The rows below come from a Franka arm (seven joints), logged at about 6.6 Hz.
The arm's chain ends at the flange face. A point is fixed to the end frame.
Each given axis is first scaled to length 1.
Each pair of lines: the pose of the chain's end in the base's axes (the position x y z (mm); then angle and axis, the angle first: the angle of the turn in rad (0 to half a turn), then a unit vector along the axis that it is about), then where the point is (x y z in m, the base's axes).
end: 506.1 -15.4 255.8 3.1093 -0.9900 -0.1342 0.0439
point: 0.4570 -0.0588 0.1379
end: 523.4 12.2 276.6 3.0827 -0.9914 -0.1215 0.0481
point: 0.4718 -0.0270 0.1583
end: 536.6 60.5 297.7 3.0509 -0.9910 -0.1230 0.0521
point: 0.4836 0.0248 0.1789
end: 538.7 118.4 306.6 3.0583 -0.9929 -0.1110 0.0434
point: 0.4869 0.0832 0.1871
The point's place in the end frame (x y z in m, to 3 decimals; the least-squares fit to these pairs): -0.049 0.034 0.121
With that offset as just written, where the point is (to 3 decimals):
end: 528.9 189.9 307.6 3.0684 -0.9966 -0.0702 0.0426
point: 0.474 0.157 0.189
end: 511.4 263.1 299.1 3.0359 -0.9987 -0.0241 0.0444
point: 0.453 0.239 0.180
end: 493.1 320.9 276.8 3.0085 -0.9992 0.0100 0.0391
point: 0.434 0.304 0.157
